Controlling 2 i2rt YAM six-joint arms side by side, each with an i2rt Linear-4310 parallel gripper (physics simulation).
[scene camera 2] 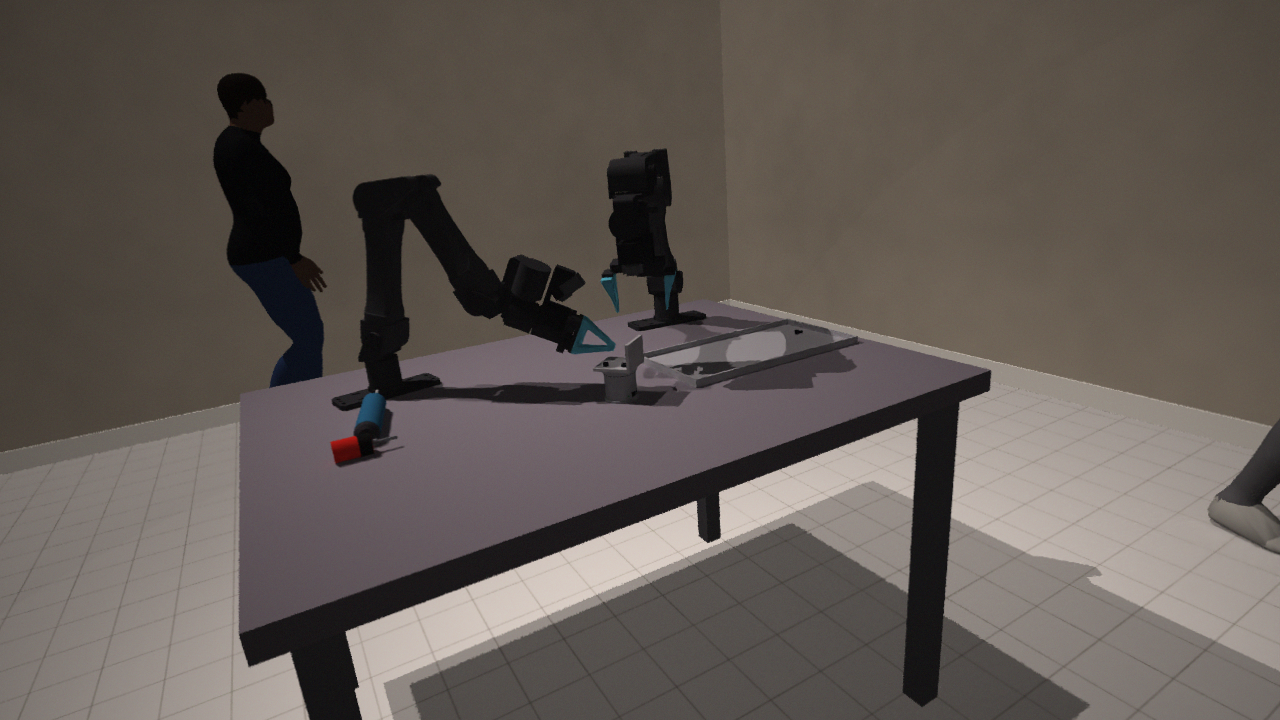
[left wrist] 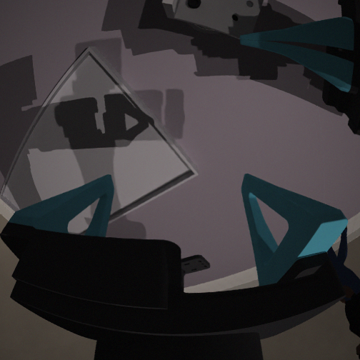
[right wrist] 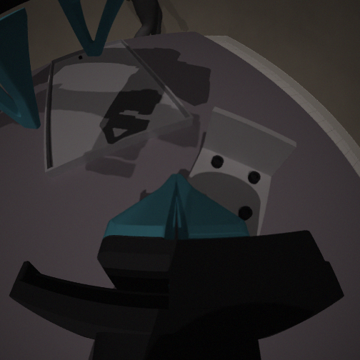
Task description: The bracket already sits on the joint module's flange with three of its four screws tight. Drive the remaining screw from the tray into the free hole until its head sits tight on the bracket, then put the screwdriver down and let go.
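Frame: origin at the left arm's base, x ahead, y left, z up, level; metres.
Where they show: left gripper, between the fingertips: [scene camera 2: 642, 310]; right gripper, between the fingertips: [scene camera 2: 614, 347]; left arm's base, origin of its link: [scene camera 2: 667, 322]; right arm's base, origin of its link: [scene camera 2: 387, 393].
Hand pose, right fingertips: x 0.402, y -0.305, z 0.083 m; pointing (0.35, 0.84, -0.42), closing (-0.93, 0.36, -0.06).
Observation:
Each offset is from my right fingertips to the top centre of the thing.
The white bracket [scene camera 2: 634, 351] [left wrist: 220, 14] [right wrist: 250, 135] sits on the joint module @(dx +0.044, dy -0.011, dz -0.019 m) [scene camera 2: 619, 386]; three dark screw heads show in the right wrist view, where the fourth corner is hidden. A small dark screw @(dx -0.091, dy +0.485, dz -0.068 m) [scene camera 2: 798, 332] [right wrist: 80, 57] lies in the tray @(dx -0.052, dy +0.322, dz -0.067 m) [scene camera 2: 776, 363] [right wrist: 48, 115] near its far end. The screwdriver @(dx -0.106, dy -0.429, dz -0.042 m) [scene camera 2: 370, 416], with blue handle and red part, lies at the table's left. My right gripper [scene camera 2: 613, 345] [left wrist: 240, 39] [right wrist: 176, 181] is shut and empty, close beside and above the bracket. My left gripper [scene camera 2: 643, 308] [left wrist: 177, 181] is open and empty, above the table behind the tray.
The right arm's base [scene camera 2: 386, 391] stands behind the screwdriver, and the left arm's base [scene camera 2: 666, 319] stands at the table's back. Both grippers' shadows fall over the tray area. A person [scene camera 2: 259, 179] stands behind the table at the left; another person's leg [scene camera 2: 1248, 501] shows at the right edge.

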